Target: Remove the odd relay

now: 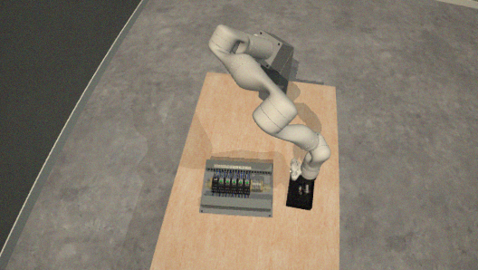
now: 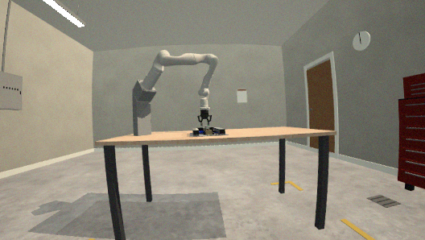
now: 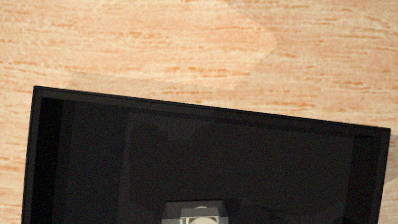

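My gripper is now 4 cm above the relay. From my hand the other things lie so: grey relay panel 27 cm to the right, 10 cm behind, 4 cm below; then black parts tray 5 cm below.
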